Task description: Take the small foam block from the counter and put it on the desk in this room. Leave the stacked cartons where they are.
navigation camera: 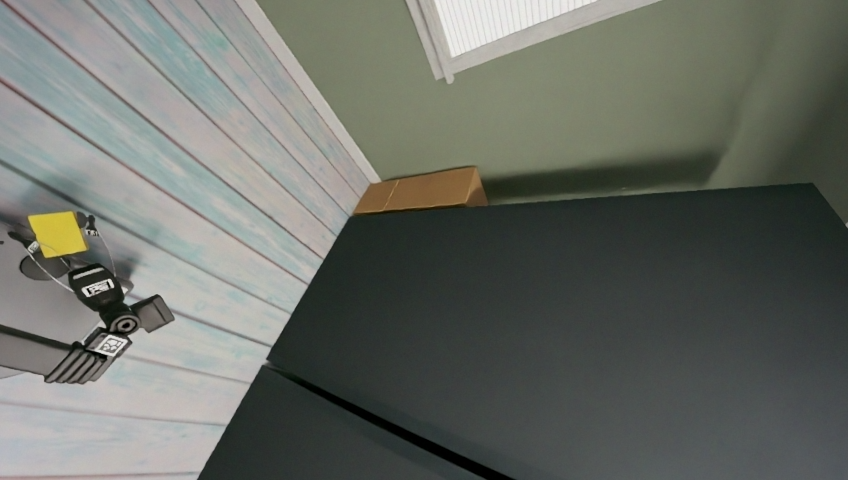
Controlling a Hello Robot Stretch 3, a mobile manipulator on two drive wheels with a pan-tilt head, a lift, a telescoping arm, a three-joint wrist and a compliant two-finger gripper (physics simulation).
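Places are measured from the robot's base along level axes (x ahead, y left, z up), in millimetres.
Pixels of known places: gripper, fingertip midpoint: [49, 217]; robot's base at its link origin: [46, 263].
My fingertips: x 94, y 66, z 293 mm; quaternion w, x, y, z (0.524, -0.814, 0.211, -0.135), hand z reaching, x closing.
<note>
For each thing: its middle in the pictures, then the offset to it from my fingertips. "spot": a spot on its surface instead.
- small foam block at the middle of its body: [60, 234] dx -18, dy -34, dz +2 mm
- window at a spot on its surface: [511, 26] spot: dx +1121, dy -241, dz +804 mm
The small foam block [58, 233] is yellow and shows at the left of the view, between the two fingertips. My gripper [55, 236] is shut on it and holds it up over the plank surface and a grey shape. One fingertip is at the block's left side and the other at its right side. Brown cartons [428, 189] show at the far edge of a large dark surface, near the corner by the green wall; their lower part is hidden. I cannot tell whether the dark surface is the desk or the counter.
The large dark surface [535, 309] fills the middle and right, with a black gap across its lower left. Pale pink and teal planks [196, 196] run along the left. A window [511, 26] is in the green wall [595, 107]. A grey shape [41, 297] lies under my wrist.
</note>
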